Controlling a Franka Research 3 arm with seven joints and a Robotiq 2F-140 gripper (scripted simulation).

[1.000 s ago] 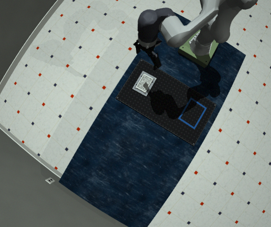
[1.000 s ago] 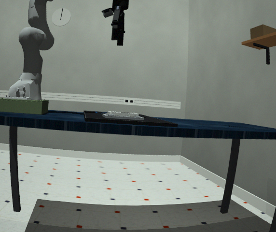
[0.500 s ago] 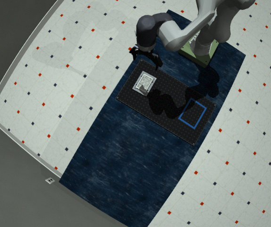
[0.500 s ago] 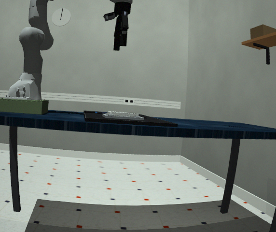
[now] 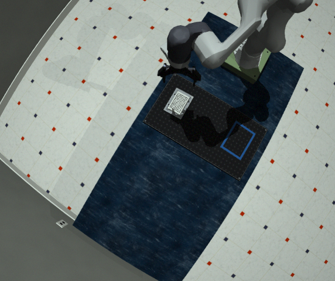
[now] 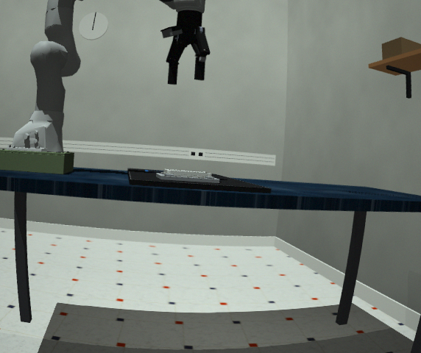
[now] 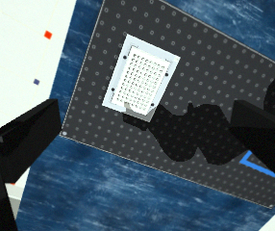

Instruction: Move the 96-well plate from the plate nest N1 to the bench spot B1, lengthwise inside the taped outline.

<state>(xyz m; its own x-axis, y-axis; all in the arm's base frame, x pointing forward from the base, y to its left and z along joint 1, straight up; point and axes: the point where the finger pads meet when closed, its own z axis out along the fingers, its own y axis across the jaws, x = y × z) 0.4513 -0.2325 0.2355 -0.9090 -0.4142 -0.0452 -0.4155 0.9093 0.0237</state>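
The white 96-well plate lies 270 mm below my hand, 30 mm ahead of it and 20 mm to the left of it. The rest, counted from my hand: plate nest N1: 280 mm below, 30 mm ahead, 20 mm to the left.
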